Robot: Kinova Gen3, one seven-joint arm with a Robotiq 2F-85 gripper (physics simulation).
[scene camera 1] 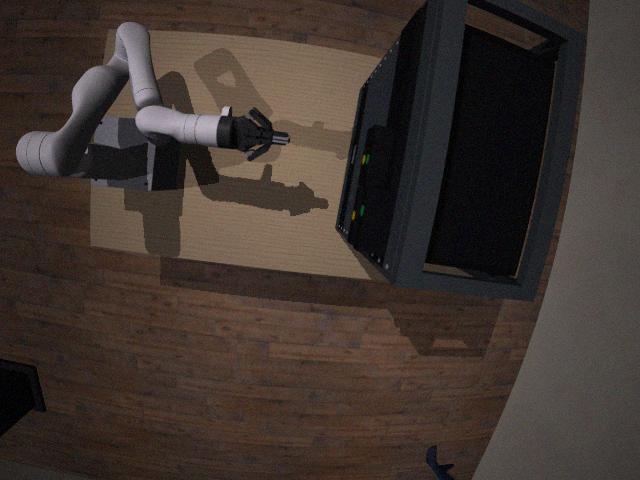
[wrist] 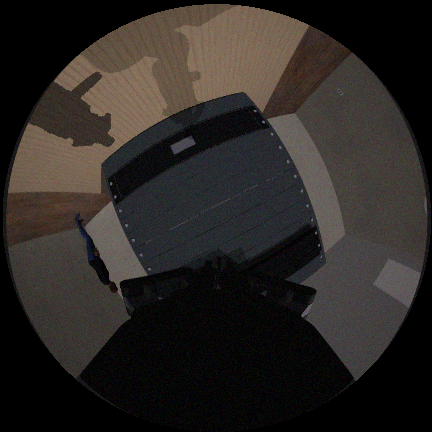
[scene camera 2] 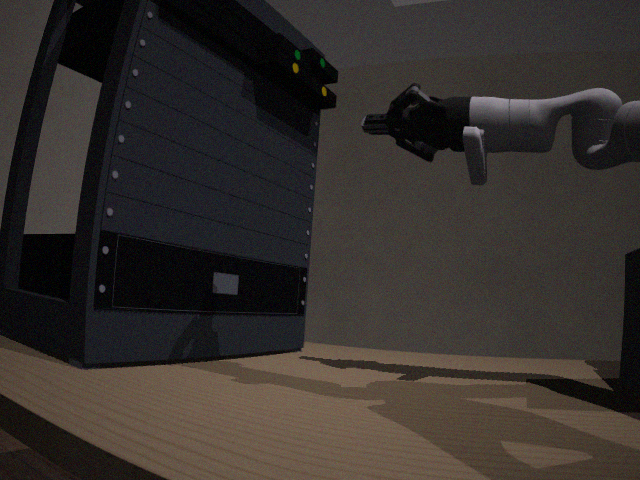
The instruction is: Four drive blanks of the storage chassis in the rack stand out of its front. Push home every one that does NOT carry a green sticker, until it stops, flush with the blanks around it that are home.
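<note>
The rack (scene camera 1: 444, 129) (scene camera 2: 116, 170) (wrist: 210, 200) bears a dark storage chassis (scene camera 2: 222, 43) high in its front. In scene camera 2, a blank with a green sticker (scene camera 2: 322, 62) and, below it, a blank with a yellow sticker (scene camera 2: 324, 90) stick out at the right. Further left are another green sticker (scene camera 2: 297, 54) and, below it, a yellow sticker (scene camera 2: 295, 67); how far their blanks stand out is hard to tell. My gripper (scene camera 1: 281, 137) (scene camera 2: 374, 124) is shut and empty, pointing at the rack front, with a wide gap before it. In the wrist view the gripper hides part of the chassis.
The rack stands on a wooden table (scene camera 1: 299, 242) (scene camera 2: 217, 423). Below the chassis are plain grey panels (scene camera 2: 206, 155) and a black unit with a pale label (scene camera 2: 225, 283). A person (wrist: 92, 255) shows at the left of the wrist view. A dark object (scene camera 1: 15, 392) stands at the lower left.
</note>
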